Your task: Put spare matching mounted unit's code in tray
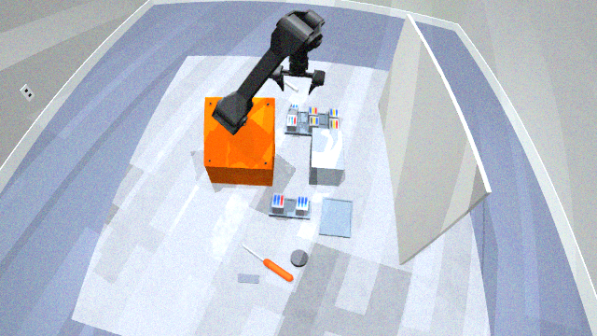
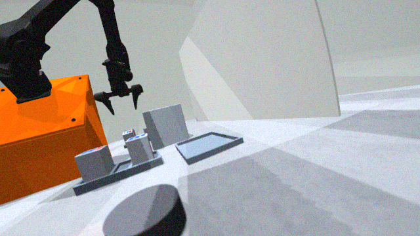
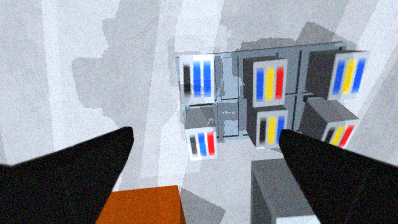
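My gripper tip is 90 mm above the grey spare block and 20 mm to the right of it. Round my gripper tip: mounted grey unit 210 mm to the right, 90 mm below, 90 mm ahead; rack 380 mm to the right, 130 mm below, 40 mm behind; white stick 200 mm to the left, 130 mm below.
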